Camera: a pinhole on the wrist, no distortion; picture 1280 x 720 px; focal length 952.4 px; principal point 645.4 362.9 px. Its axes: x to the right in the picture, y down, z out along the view. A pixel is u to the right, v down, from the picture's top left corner.
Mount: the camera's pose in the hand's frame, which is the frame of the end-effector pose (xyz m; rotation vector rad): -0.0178 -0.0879 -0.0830 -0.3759 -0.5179 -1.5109
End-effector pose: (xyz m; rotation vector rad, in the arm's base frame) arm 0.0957 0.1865 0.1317 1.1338 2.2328 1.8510
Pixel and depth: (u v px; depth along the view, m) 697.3 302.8 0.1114
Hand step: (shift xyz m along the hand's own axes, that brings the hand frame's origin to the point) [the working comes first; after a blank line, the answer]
In the camera's frame: 0.0061 -0.0070 0.1114

-0.0348 -0.0332 0.0130
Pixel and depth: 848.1 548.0 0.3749
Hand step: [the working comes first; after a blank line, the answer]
In the camera's frame: 0.0798 0.0729 0.3749

0.0202 0.0499 0.2800
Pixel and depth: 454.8 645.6 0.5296
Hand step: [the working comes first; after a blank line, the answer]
In the camera's frame: -0.1060 0.1572 0.5296

0.0930 0.2927 0.3161
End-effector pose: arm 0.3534 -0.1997 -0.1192 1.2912 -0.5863 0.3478
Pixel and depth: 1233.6 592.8 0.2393
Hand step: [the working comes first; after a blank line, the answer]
In the camera's frame: 0.1478 0.0578 0.2393

0.0164 -0.0810 0.2020
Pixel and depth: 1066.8 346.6 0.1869
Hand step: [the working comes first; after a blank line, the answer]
In the camera's frame: 0.0827 -0.0032 0.1869

-0.0388 -0.0567 0.1179
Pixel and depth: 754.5 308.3 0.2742
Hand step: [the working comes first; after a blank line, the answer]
In the camera's frame: 0.0314 -0.0157 0.2742

-0.0583 0.0330 0.1623
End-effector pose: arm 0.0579 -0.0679 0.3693 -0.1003 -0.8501 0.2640
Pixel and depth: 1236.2 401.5 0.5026
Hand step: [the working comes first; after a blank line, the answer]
In the camera's frame: 0.3118 0.0204 0.5026

-0.0466 -0.0783 0.5080
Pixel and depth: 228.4 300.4 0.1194
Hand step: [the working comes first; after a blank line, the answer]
In the camera's frame: -0.0523 -0.0078 0.1194

-0.0355 0.0202 -0.0119
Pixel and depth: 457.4 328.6 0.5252
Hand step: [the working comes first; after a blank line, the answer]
In the camera's frame: -0.1037 -0.0189 0.5252

-0.0820 0.2820 0.2991
